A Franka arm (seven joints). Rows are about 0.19 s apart.
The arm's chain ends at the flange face. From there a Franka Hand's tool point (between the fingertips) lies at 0.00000 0.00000 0.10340 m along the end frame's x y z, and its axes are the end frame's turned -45 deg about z.
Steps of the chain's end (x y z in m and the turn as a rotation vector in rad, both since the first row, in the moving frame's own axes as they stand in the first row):
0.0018, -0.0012, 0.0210, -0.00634, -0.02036, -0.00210
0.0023, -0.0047, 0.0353, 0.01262, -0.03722, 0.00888
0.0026, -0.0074, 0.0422, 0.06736, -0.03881, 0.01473
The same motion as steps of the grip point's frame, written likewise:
0.0002, -0.0006, 0.0210, 0.00991, -0.01888, -0.00210
0.0032, -0.0053, 0.0352, 0.03524, -0.01739, 0.00888
0.0092, -0.0111, 0.0419, 0.07507, 0.02019, 0.01473

